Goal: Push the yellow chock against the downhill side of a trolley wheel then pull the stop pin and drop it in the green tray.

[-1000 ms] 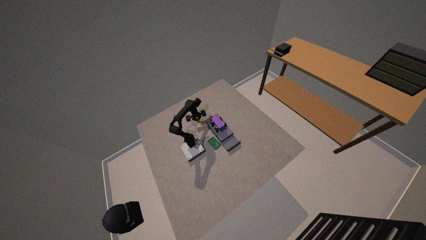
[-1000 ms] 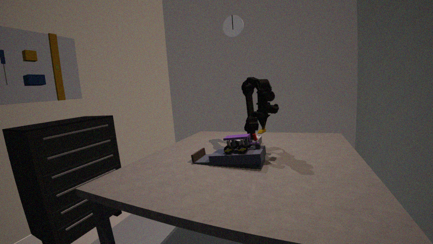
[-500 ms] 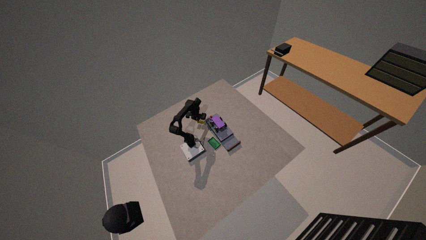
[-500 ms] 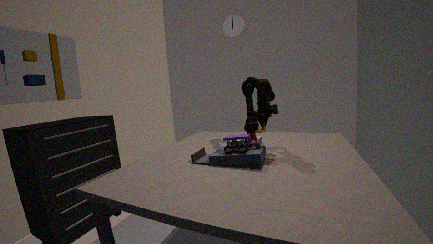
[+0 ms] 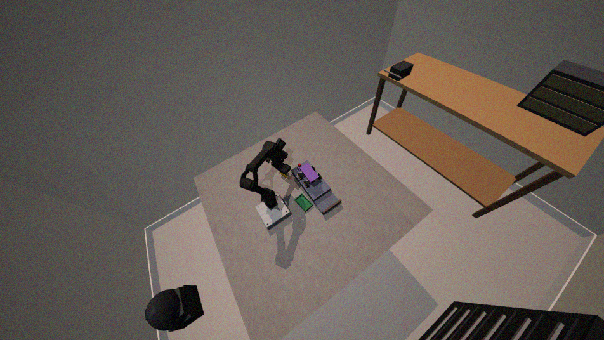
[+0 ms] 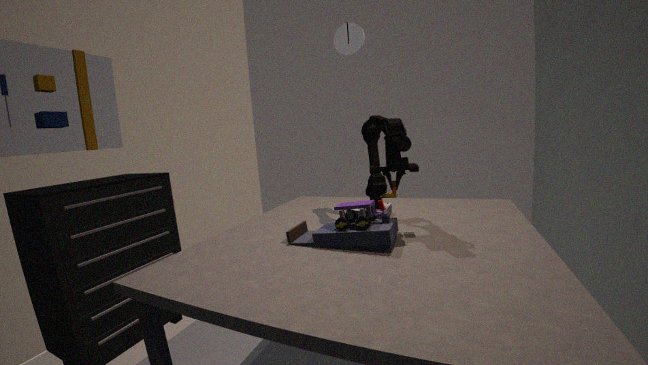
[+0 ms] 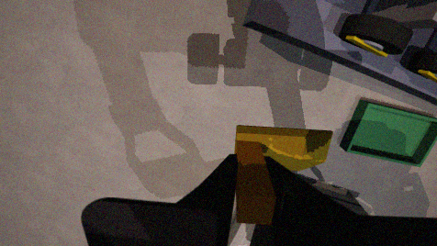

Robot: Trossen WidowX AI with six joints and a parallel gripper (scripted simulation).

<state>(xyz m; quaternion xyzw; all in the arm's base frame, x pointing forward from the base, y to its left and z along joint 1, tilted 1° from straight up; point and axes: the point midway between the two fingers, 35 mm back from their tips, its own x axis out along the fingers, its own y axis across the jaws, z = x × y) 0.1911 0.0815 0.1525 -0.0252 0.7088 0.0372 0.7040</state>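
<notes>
Right now my gripper tip is 2 cm to the left of the yellow chock and 1 cm above it. Also, from my gripper tip: purple trolley (14 cm to the right, 13 cm ahead, 6 cm below); grey ramp (15 cm to the right, 13 cm below, 13 cm ahead); red-headed stop pin (13 cm ahead, 5 cm below, 4 cm to the right).
</notes>
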